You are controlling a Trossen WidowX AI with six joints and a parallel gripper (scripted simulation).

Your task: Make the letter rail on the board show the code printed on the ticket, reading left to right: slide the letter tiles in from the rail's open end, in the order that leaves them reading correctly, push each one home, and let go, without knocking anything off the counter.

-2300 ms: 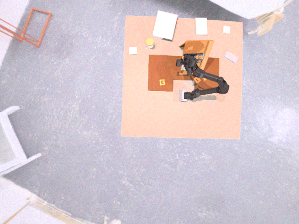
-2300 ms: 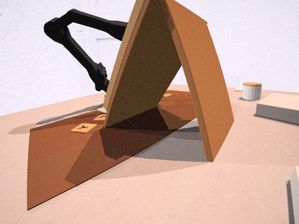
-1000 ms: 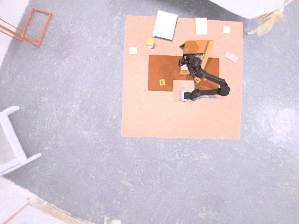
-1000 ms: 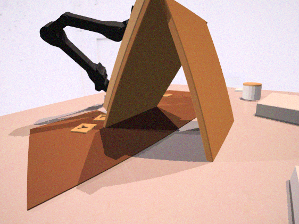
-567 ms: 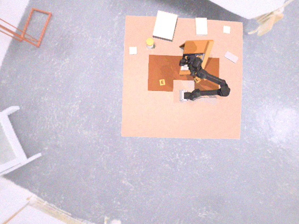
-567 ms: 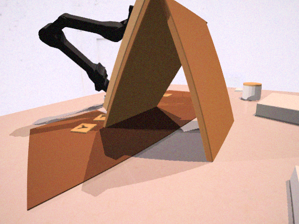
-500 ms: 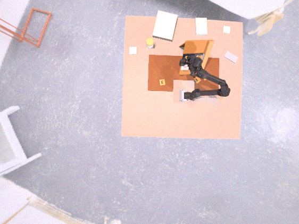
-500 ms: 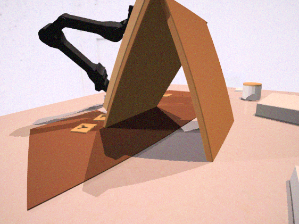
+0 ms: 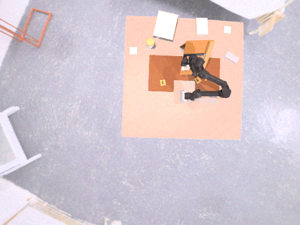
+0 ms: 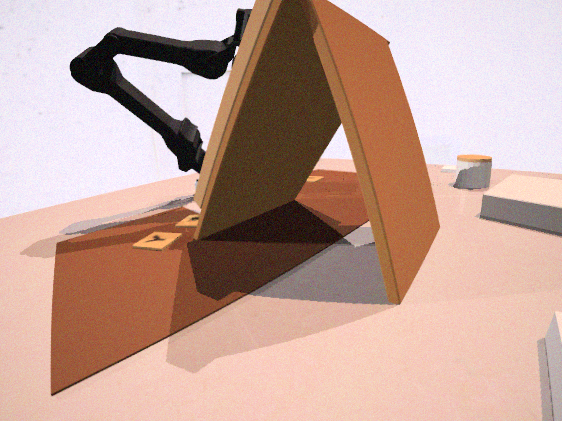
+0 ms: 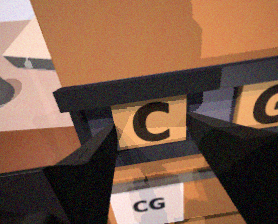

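My gripper tip is now 6 cm past the white ticket, 1 cm to the right of it and 9 cm above it. From my gripper tip the other things lie so: large white box: 39 cm ahead, 21 cm to the left, 15 cm below; then brown mat: 15 cm behind, 17 cm below; then capped canister: 19 cm ahead, 37 cm to the left, 13 cm below.
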